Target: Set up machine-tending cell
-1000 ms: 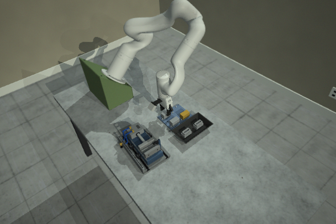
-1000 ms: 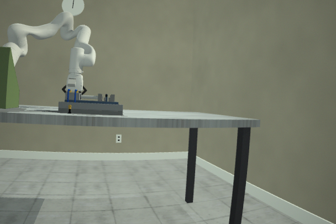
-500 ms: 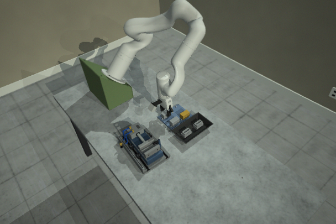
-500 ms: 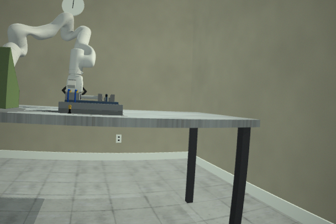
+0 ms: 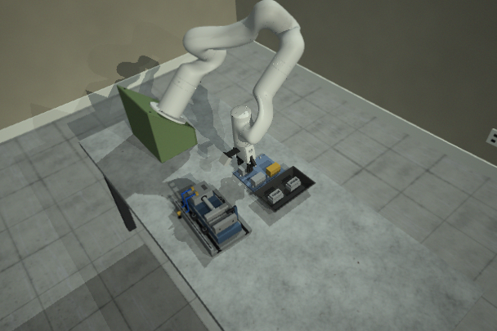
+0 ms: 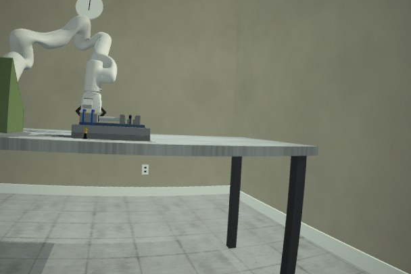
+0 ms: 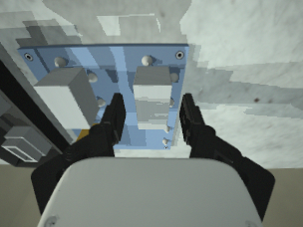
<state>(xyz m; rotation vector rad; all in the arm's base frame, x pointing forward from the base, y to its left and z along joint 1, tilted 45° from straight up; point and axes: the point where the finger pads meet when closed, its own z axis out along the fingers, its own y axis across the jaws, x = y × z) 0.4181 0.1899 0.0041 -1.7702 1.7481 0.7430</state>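
Right now the aluminium blank is 2 cm below my hand. Also, from my hand: cylinder rod 26 cm to the right, 10 cm ahead, 3 cm above; vise 26 cm to the right, 12 cm ahead, 1 cm below; brass blank 9 cm to the left, 9 cm ahead, 2 cm below.
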